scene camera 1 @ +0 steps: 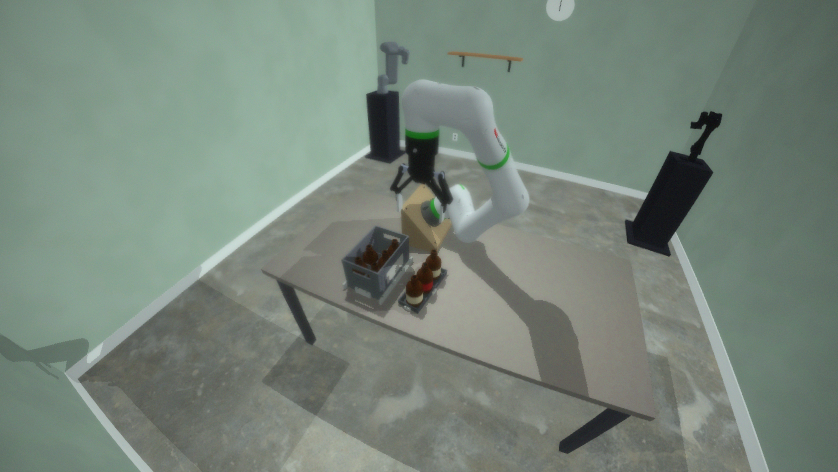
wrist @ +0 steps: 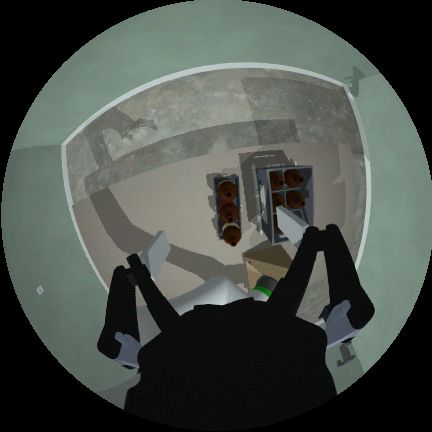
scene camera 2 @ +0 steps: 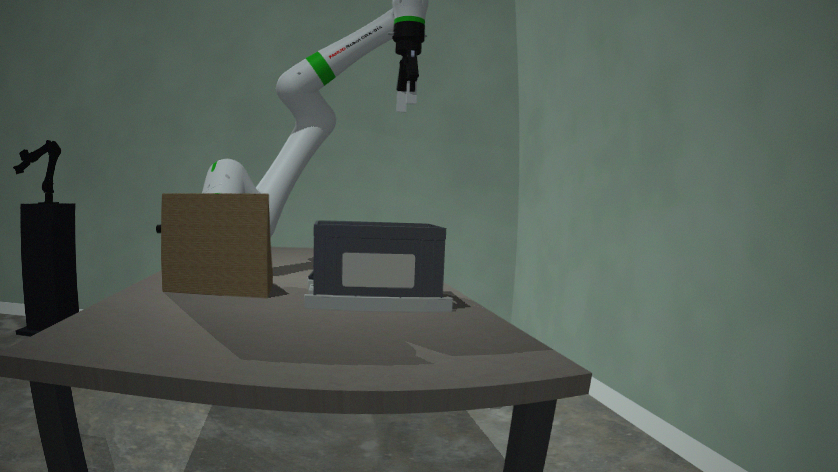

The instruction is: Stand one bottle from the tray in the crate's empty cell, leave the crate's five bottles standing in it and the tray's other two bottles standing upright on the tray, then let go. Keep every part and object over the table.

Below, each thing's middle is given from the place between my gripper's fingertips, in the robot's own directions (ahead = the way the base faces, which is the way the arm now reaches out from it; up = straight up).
My hand is 470 mm above the pale rail (scene camera 2: 322, 302), 360 mm to the left of it and 80 mm past it.
